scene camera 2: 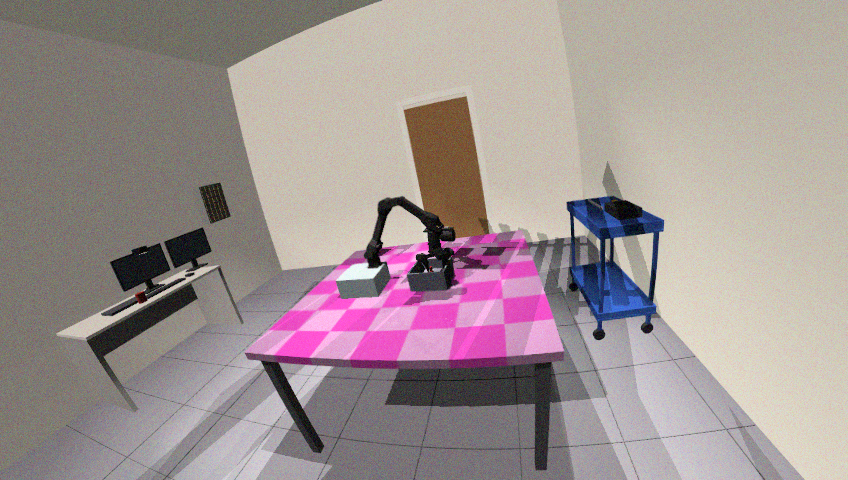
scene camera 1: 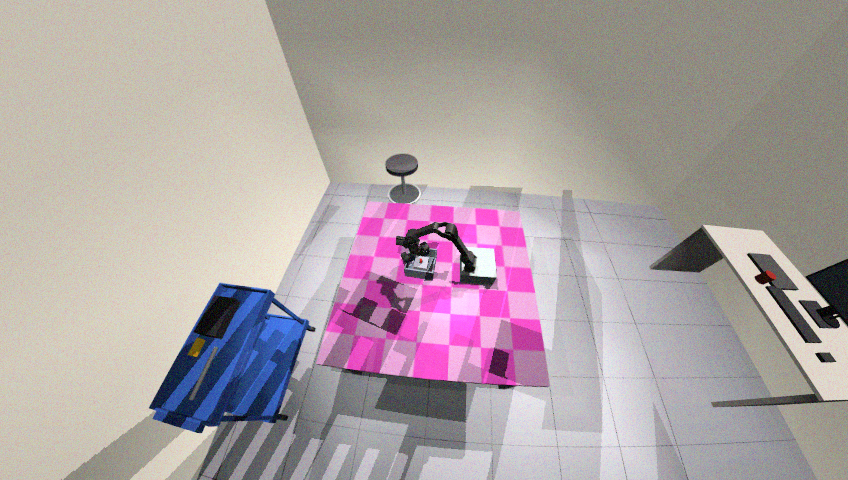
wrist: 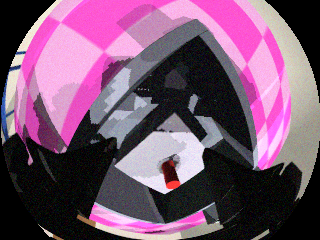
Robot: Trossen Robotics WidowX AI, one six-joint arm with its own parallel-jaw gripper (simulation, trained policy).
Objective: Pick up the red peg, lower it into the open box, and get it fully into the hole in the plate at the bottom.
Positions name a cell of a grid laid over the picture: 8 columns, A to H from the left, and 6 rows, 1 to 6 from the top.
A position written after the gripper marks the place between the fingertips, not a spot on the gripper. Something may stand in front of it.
Note:
In view: the gripper (wrist: E4), a grey box (wrist: E2) and a plate (wrist: E4).

